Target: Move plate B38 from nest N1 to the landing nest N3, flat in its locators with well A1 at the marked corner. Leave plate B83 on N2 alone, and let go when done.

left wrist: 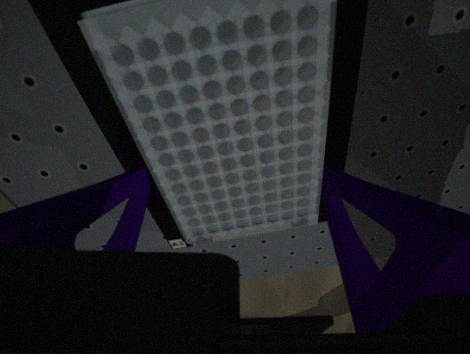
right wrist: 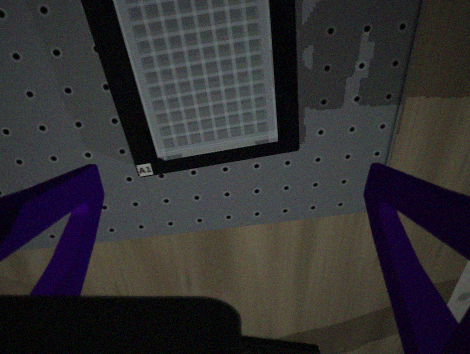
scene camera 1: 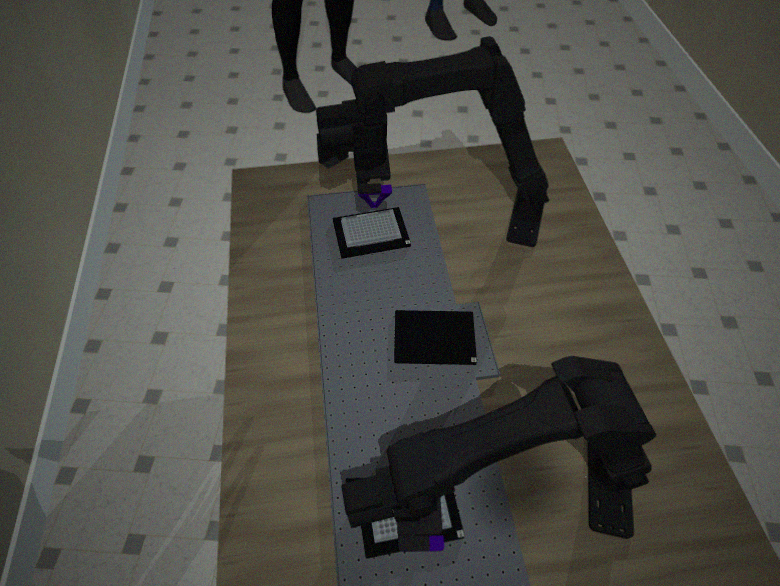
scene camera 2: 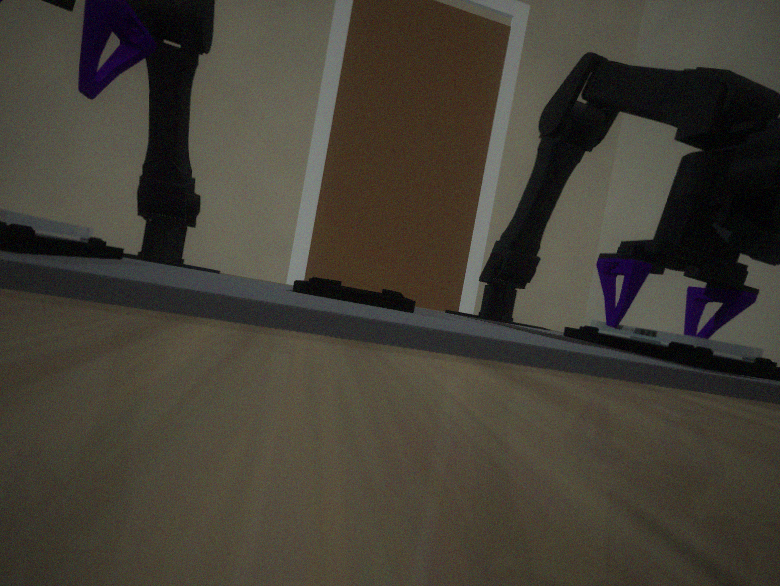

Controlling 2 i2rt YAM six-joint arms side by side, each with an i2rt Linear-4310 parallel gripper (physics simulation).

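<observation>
A pale plate with round wells (scene camera 1: 384, 529) (scene camera 2: 737, 348) (left wrist: 230, 110) lies in a black nest (scene camera 1: 455, 516) (left wrist: 345, 75). My left gripper (scene camera 2: 655, 329) (left wrist: 235, 176) is open, its fingertips low at the plate's two long sides; the arm partly hides the plate in scene camera 1. A second pale plate, with square wells (scene camera 1: 370, 227) (right wrist: 200, 75), lies in the far nest (scene camera 1: 375, 248) (right wrist: 287, 100). My right gripper (scene camera 1: 374, 202) (right wrist: 234, 178) is open and empty, raised beside it. The middle nest (scene camera 1: 435, 337) (scene camera 2: 353, 296) holds no plate. I cannot read the plate names.
The nests stand on a grey perforated board (scene camera 1: 359, 352) on a wooden table (scene camera 1: 271, 315). White corner labels (scene camera 1: 473, 360) (left wrist: 177, 243) (right wrist: 145, 170) mark A1; the one on the middle nest is too small to read. The left arm's forearm spans the board's near part.
</observation>
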